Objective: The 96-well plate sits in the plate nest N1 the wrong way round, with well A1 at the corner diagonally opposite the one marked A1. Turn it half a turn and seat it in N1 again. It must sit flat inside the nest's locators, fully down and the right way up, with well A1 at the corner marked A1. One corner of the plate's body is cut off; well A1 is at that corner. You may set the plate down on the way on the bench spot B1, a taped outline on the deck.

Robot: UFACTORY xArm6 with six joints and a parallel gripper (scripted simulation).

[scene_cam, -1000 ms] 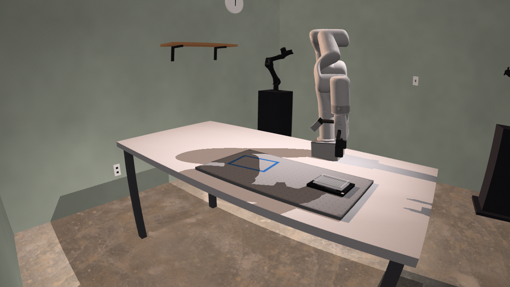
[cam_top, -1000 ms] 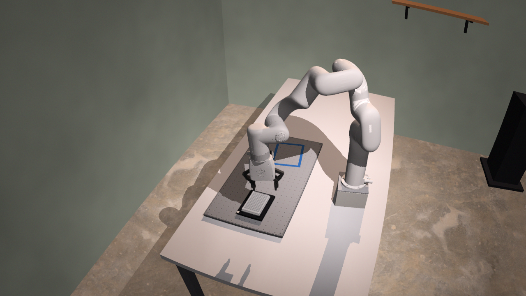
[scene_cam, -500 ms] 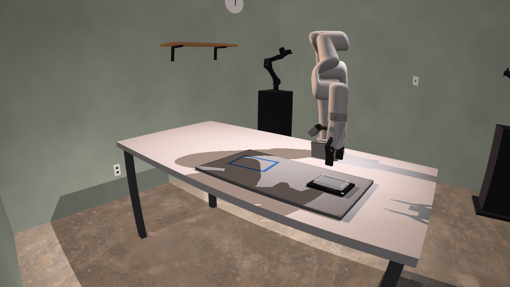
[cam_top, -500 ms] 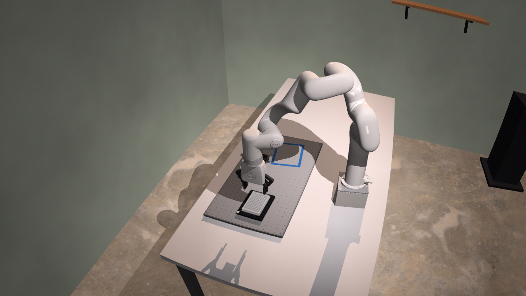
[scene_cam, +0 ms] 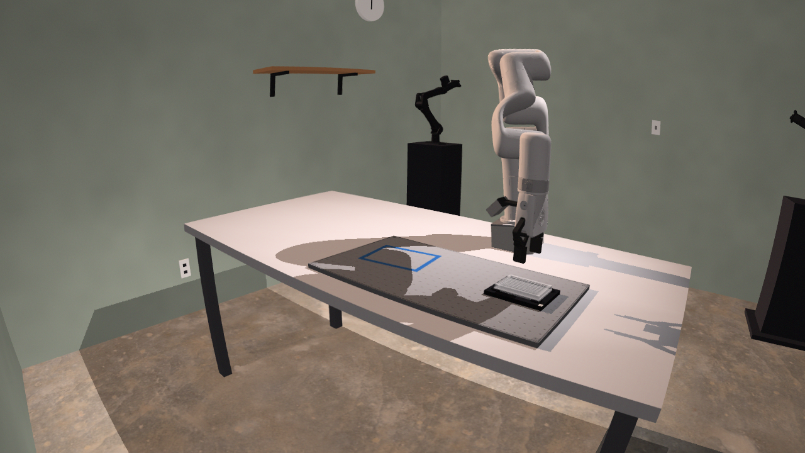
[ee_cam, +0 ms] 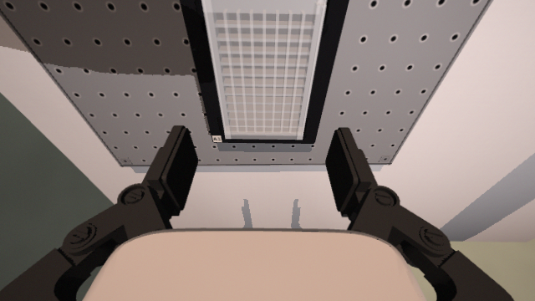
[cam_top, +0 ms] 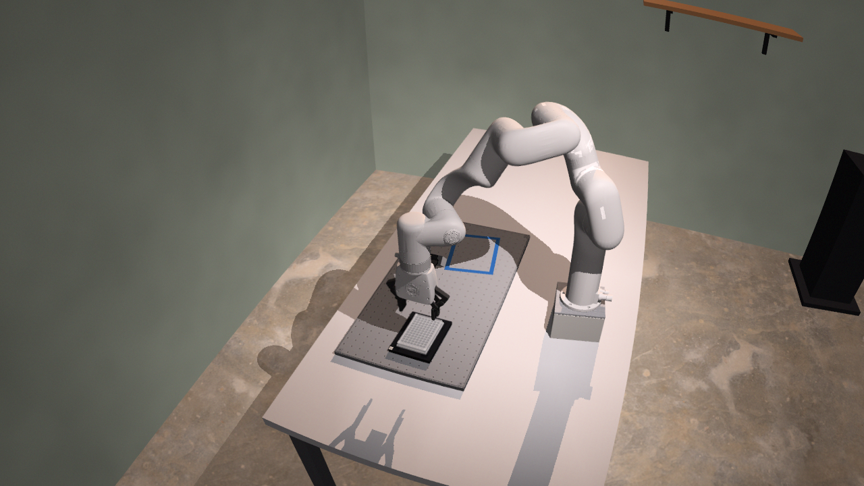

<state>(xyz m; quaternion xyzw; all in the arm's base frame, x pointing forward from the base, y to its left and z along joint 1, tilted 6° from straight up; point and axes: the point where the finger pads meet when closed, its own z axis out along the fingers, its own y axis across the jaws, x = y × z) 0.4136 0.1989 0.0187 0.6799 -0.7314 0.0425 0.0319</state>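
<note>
My gripper is now 90 mm above the clear 96-well plate. Round my hand: white A1 label: 60 mm ahead, 70 mm to the left, 100 mm below; black plate nest N1: 100 mm below.
</note>
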